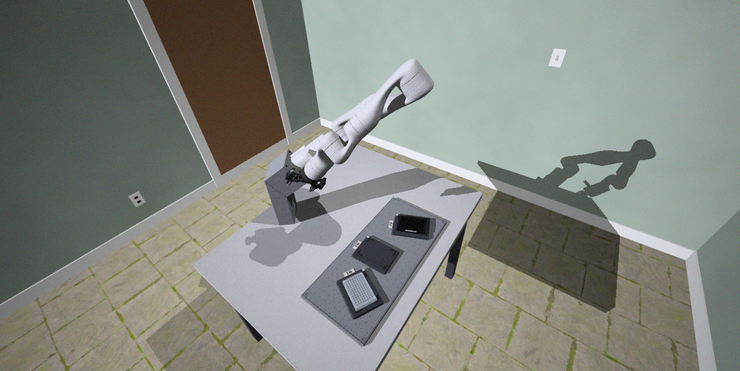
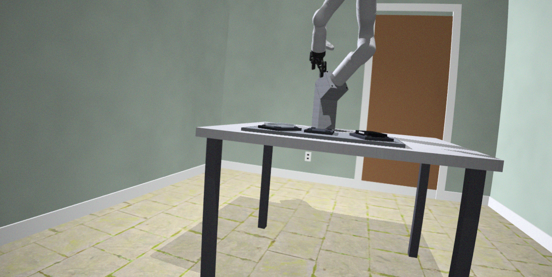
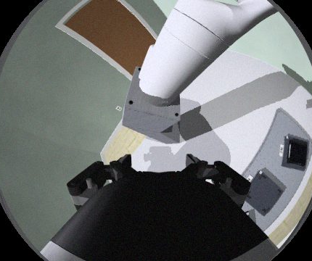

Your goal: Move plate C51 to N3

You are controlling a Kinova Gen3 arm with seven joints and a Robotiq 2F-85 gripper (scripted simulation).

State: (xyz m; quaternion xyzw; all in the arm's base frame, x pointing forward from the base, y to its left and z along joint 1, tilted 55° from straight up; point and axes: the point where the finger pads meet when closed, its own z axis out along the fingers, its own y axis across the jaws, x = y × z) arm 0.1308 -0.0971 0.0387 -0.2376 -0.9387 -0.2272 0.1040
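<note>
Now: hand 42 cm to the right of the plate nest N2, 30 cm above it and 19 cm short of it. The rest, counted from my hand: N2 tag: 35 cm to the left, 31 cm below, 12 cm ahead; N3 tag: 31 cm below, 16 cm to the left, 15 cm ahead; landing nest N3: 30 cm below, 23 cm ahead, 20 cm to the left.
</note>
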